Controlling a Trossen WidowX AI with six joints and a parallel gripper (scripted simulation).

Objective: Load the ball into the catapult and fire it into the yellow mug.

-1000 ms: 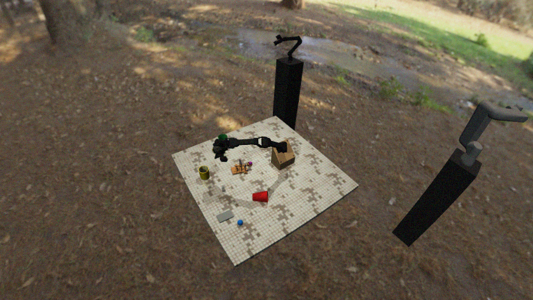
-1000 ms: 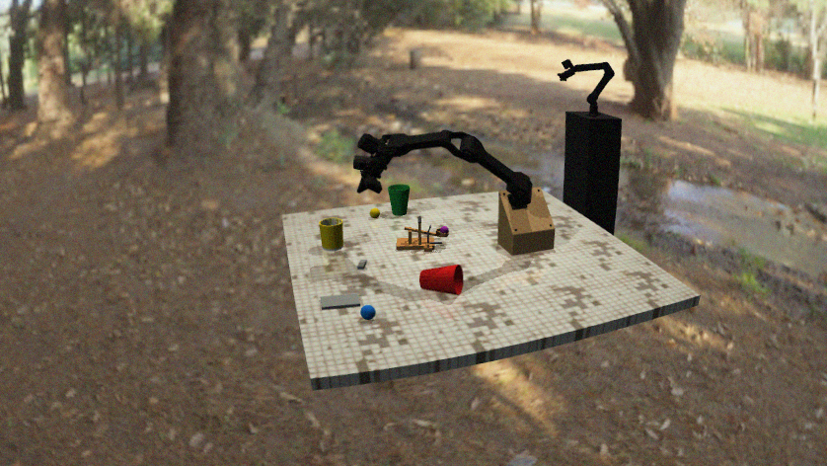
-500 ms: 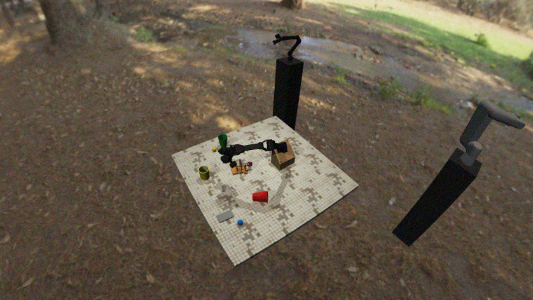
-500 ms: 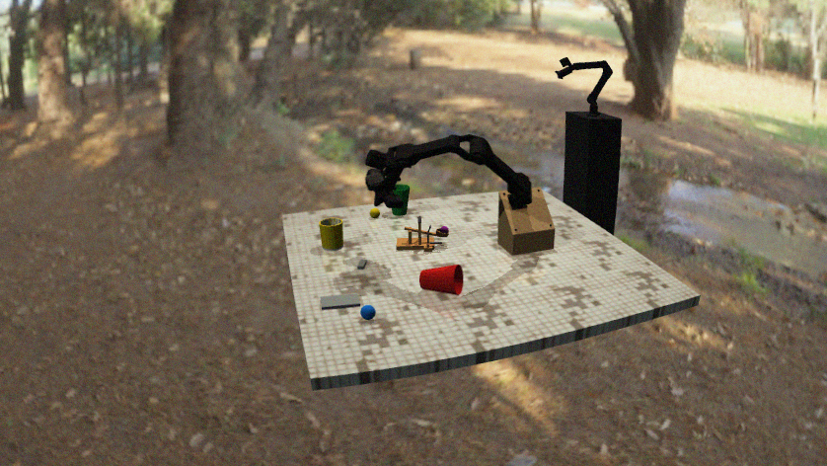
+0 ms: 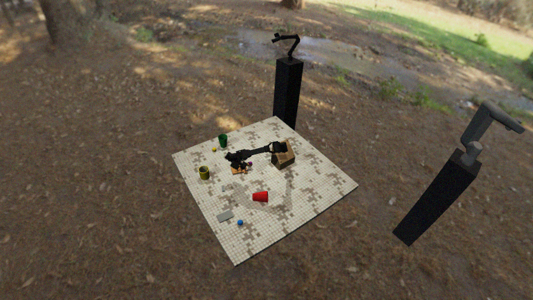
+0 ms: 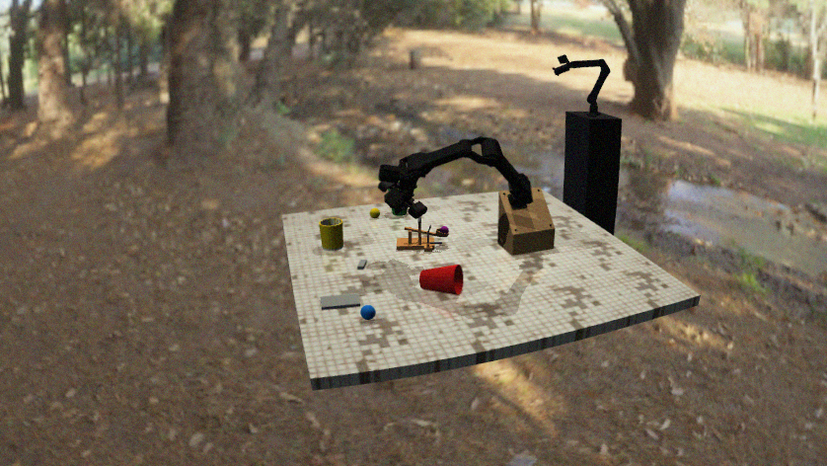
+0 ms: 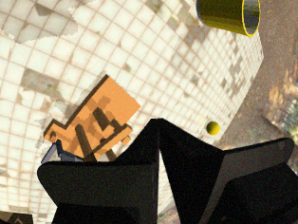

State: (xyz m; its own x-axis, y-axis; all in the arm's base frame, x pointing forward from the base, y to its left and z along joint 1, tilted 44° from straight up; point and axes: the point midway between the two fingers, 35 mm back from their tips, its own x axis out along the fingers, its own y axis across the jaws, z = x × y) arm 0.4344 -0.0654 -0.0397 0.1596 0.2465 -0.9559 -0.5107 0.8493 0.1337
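My gripper tip is 18 cm past the purple ball and 9 cm above it. The rest, counted from my gripper tip: orange catapult: 11 cm behind, 10 cm below; small grey block: 15 cm ahead, 7 cm to the left, 14 cm below; yellow mug: 22 cm ahead, 14 cm to the right, 12 cm below.
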